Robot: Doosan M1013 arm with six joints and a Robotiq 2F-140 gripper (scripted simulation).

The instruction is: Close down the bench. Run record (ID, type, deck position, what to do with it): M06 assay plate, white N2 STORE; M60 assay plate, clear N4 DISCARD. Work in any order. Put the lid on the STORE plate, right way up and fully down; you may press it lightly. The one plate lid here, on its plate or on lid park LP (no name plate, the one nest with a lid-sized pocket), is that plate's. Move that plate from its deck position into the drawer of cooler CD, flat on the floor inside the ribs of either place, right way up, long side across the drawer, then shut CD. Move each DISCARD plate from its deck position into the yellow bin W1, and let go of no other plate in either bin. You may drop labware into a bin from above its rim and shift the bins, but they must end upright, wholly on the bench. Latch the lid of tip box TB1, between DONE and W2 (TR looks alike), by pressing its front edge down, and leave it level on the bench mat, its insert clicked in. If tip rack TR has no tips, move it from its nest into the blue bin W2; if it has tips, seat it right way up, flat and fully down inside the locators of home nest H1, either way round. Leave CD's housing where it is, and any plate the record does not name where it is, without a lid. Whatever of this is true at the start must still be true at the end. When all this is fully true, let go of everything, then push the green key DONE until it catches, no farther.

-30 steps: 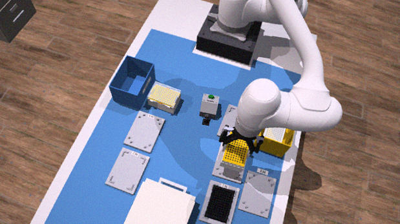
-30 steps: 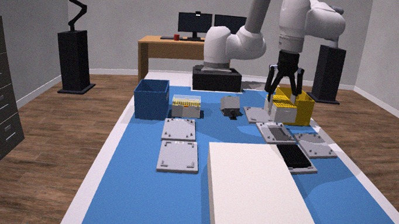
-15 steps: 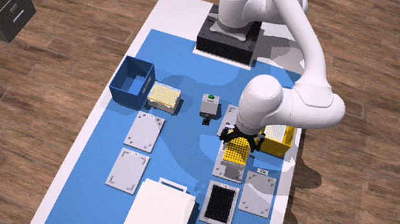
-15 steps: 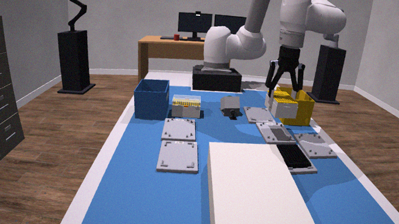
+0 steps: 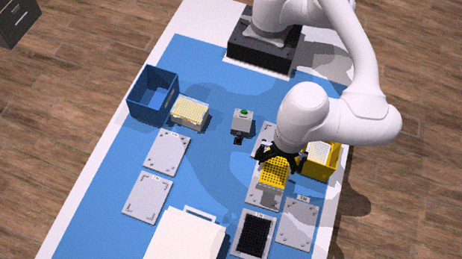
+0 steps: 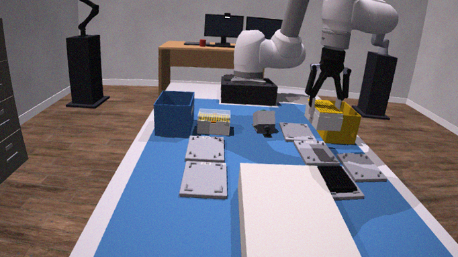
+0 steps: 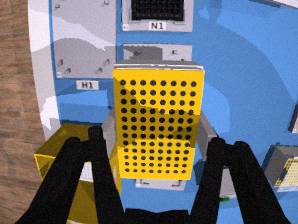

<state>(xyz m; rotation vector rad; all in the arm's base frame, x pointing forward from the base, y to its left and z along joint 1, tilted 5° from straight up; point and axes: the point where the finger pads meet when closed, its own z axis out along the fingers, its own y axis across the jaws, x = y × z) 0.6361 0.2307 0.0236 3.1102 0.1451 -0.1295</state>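
Right now the blue bin W2 is 520 mm to the right of my hand, 150 mm behind it and 130 mm below it. From my hand the other things lie so: home nest H1: 160 mm below, 140 mm to the left, 90 mm ahead; then nest N3: 160 mm below; then tip rack TR: 10 mm to the right, 10 mm below, 10 mm behind.
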